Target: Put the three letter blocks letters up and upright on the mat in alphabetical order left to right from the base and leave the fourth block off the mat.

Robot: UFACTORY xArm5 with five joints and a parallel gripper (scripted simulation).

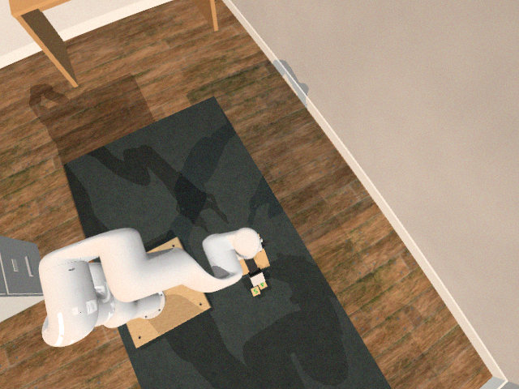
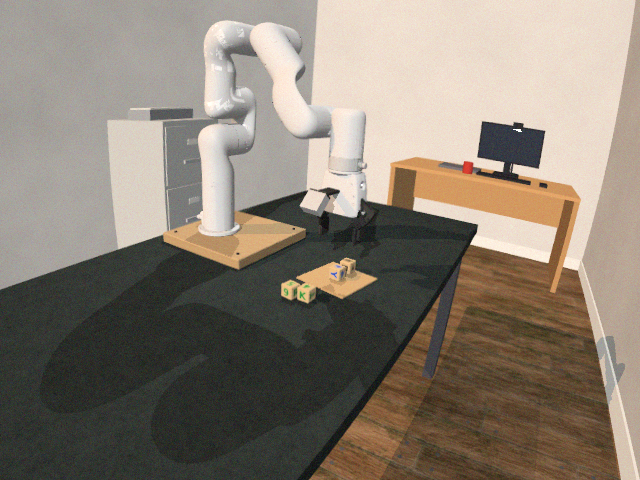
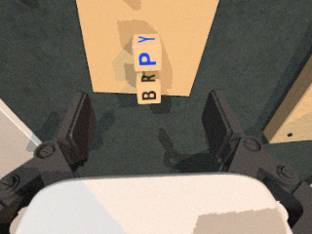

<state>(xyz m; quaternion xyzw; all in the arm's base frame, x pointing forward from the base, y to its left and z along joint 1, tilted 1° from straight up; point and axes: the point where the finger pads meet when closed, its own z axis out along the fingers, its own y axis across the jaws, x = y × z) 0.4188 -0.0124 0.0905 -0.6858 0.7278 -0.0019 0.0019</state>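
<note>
Now: hand 14 cm to the left of the green-lettered block, 10 cm above it and 4 cm past it. Also, from my hand: tan mat (11 cm below).
</note>
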